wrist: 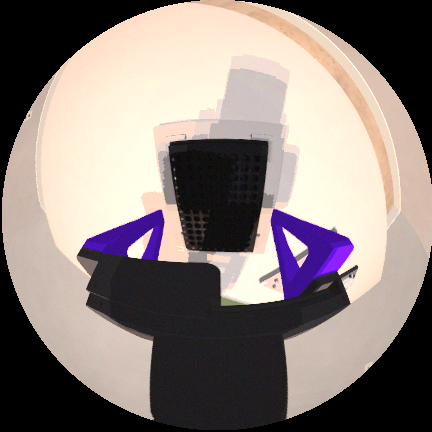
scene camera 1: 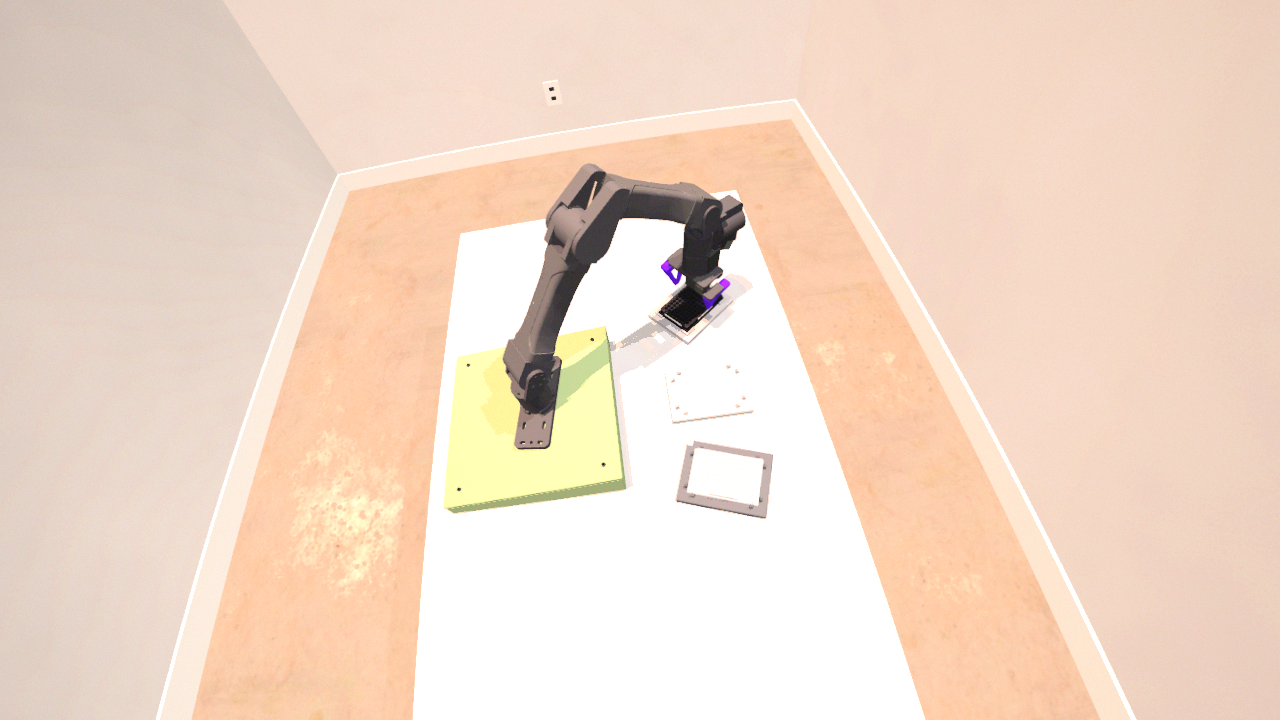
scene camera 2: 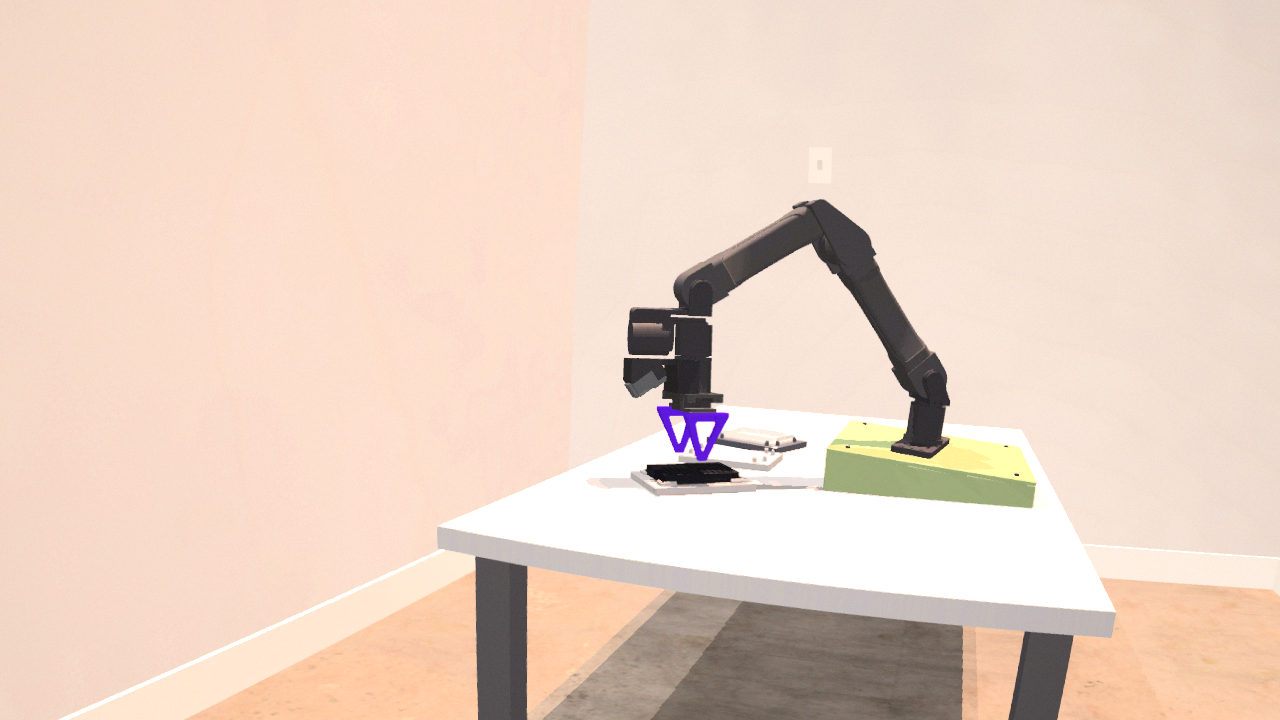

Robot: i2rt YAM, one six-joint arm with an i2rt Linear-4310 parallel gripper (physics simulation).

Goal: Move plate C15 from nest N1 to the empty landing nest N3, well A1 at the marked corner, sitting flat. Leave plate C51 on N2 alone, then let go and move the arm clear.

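A black well plate (scene camera 1: 682,310) (scene camera 2: 691,472) (wrist: 220,190) lies on a white nest (scene camera 1: 688,337) (scene camera 2: 662,488) (wrist: 220,128) near the table's far end in the first scene view. My gripper (scene camera 1: 693,293) (scene camera 2: 690,454) (wrist: 217,214) is open and empty, a little above this plate, with one finger on either side of it in the wrist view. An empty white nest (scene camera 1: 707,415) (scene camera 2: 747,462) with small pegs stands in the middle of the row. A white plate (scene camera 1: 725,474) (scene camera 2: 760,436) lies on a grey nest (scene camera 1: 723,509) (scene camera 2: 789,445). Plate labels and the marked corner are not readable.
The arm stands on a thick yellow-green base block (scene camera 1: 537,474) (scene camera 2: 930,483) beside the row of nests. The white table (scene camera 1: 644,608) (scene camera 2: 769,546) carries everything. Part of the empty nest shows behind one finger in the wrist view.
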